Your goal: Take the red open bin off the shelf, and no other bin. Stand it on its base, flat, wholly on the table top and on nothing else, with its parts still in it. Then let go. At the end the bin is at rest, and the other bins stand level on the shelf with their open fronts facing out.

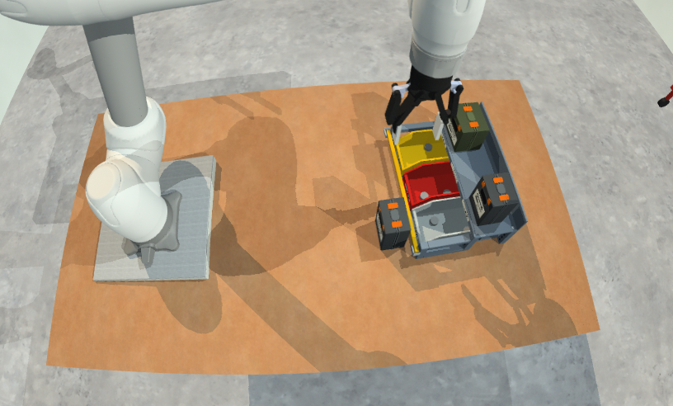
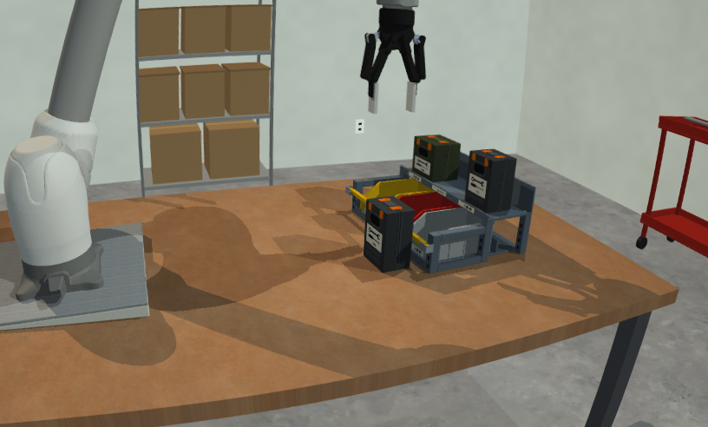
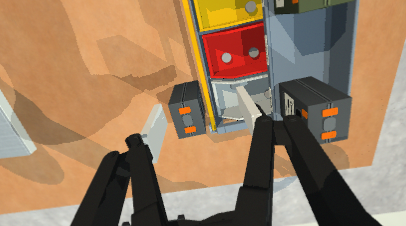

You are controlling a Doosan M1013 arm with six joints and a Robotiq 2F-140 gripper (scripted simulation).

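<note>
My gripper is now 260 mm above the yellow bar. The rest, counted from my hand: dark case (200 mm ahead, 160 mm below, 110 mm to the right); then dark grey case (260 mm below, 110 mm to the right, 50 mm behind); then olive green case (200 mm ahead, 170 mm below, 120 mm to the left).
</note>
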